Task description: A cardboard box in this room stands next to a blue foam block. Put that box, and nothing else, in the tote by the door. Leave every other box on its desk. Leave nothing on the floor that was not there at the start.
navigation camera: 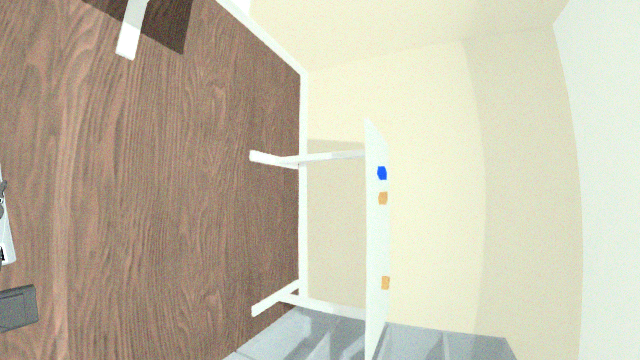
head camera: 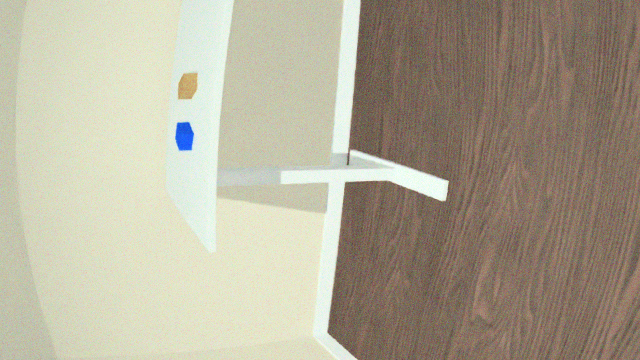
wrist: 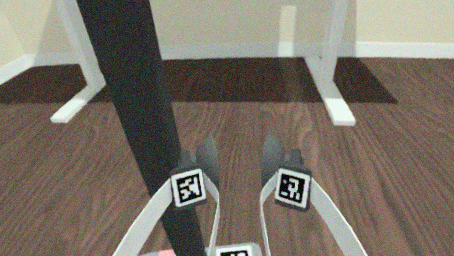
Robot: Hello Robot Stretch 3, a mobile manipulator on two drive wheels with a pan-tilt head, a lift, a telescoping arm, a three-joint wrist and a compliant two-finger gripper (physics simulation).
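Places are measured from the robot's base along level axes (x back, y down, z right), in centimetres.
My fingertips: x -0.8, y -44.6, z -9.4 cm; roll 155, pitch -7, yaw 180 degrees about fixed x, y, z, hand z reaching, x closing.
Observation:
For each thing: its top centre in the pictures, then the offset to it from my fingertips. Level surfaces: height alone.
- tan cardboard box, centre of its top: [head camera: 180, 86] [navigation camera: 386, 197] dx -153.4, dy -55.5, dz +29.7 cm
- blue foam block, centre of its top: [head camera: 178, 136] [navigation camera: 385, 173] dx -156.0, dy -55.0, dz +13.1 cm
- white desk, height of its surface: dy -50.5 cm
- second tan box, centre of its top: [navigation camera: 388, 283] dx -154.0, dy -55.5, dz +92.8 cm
A tan cardboard box [head camera: 187, 85] stands right next to a blue foam block [head camera: 184, 136] on a white desk [head camera: 196, 125] against the cream wall. The head and navigation views are turned sideways. In the navigation view the same box [navigation camera: 382, 198] is beside the blue block [navigation camera: 381, 172], and a second tan box [navigation camera: 385, 282] sits further along the desk. My gripper [wrist: 240, 154] shows in the wrist view, open and empty, low over the wooden floor and far from the desk top.
White desk legs with flat feet [wrist: 338, 110] [wrist: 69, 112] stand ahead of the gripper. A dark upright mast [wrist: 138, 116] crosses the wrist view on the left. A white skirting board [head camera: 335, 178] runs along the wall. A grey structure [navigation camera: 351, 336] lies beyond the desk's far end.

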